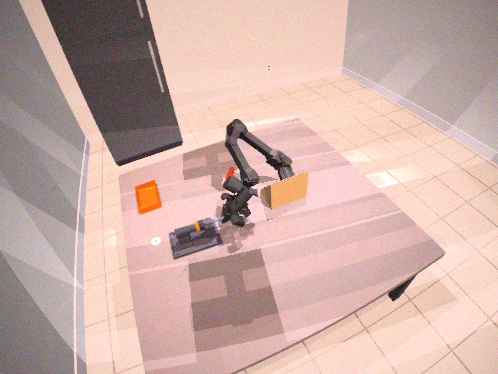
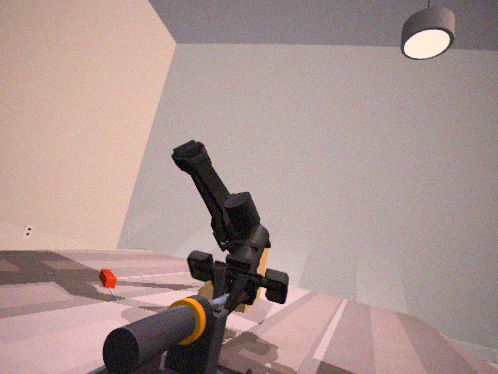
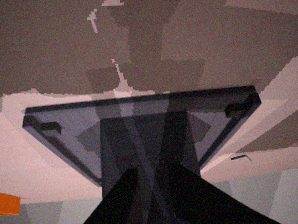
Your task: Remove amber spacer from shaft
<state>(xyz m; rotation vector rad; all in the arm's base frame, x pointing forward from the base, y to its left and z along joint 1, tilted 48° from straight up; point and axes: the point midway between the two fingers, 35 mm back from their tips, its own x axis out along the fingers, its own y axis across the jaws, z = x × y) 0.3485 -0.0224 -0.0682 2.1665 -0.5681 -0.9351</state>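
My gripper tip is now 11 cm short of the amber spacer, 1 cm to the left of it and 2 cm below it. The rest, counted from my gripper tip: screw: 3 cm ahead, 36 cm to the left, 5 cm below; then red-handled tool: 16 cm behind, 30 cm to the right, 5 cm below; then white ring: 32 cm ahead, 9 cm to the right, 5 cm below.
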